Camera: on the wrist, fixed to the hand. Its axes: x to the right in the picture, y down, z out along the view.
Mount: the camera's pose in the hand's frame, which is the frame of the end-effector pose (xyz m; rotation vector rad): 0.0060 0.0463 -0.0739 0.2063 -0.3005 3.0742
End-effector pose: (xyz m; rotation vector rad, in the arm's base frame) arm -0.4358 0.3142 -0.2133 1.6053 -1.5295 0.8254
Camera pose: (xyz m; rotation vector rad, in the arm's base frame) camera -0.4780 0.3749 -0.1667 1.3163 1.6416 -0.9102
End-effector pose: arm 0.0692 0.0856 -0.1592 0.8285 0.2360 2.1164
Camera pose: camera -0.0098 0.0692 -0.1928 -0.4445 0.6543 -0.8316
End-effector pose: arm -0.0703 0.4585 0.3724 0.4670 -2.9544 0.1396
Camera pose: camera -0.0808 0.5090 0.4430 2.7688 0.5200 -0.3578
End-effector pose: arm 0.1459 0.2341 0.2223 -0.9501 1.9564 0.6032
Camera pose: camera 0.0707 0.2072 0.2578 -2.3873 -1.0765 -1.2073
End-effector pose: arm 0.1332 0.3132 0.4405 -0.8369 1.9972 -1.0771
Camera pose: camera 0.0601 0.3596 0.4282 1.7817 0.6645 0.7715
